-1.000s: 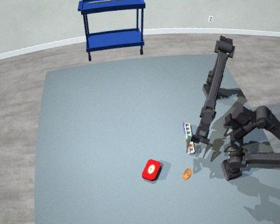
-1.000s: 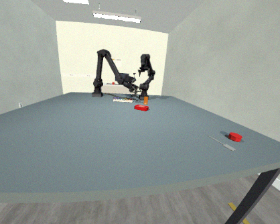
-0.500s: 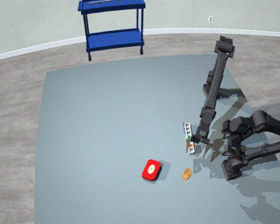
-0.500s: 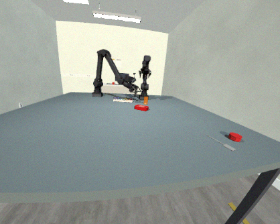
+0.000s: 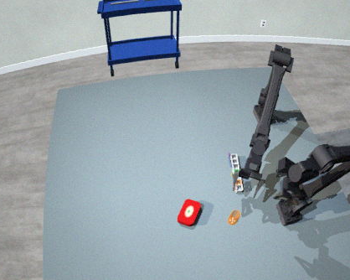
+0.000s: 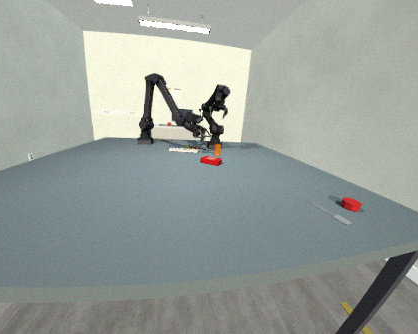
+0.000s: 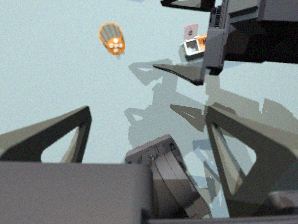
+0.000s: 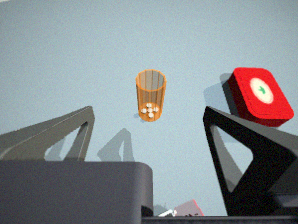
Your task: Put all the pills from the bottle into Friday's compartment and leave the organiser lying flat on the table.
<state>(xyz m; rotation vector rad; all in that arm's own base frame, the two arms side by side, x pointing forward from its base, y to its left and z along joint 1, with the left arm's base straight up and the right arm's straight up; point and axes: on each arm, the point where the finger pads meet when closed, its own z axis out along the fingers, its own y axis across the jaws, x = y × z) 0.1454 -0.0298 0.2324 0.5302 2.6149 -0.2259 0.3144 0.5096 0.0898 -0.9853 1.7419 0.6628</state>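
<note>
Right now my right hand is 10 cm above the orange see-through bottle, 8 cm to the right of it and 4 cm short of it. Round my right hand: red round object (68 cm ahead, 52 cm to the left, 11 cm below); then spatula-like tool (72 cm ahead, 41 cm to the left, 12 cm below).
</note>
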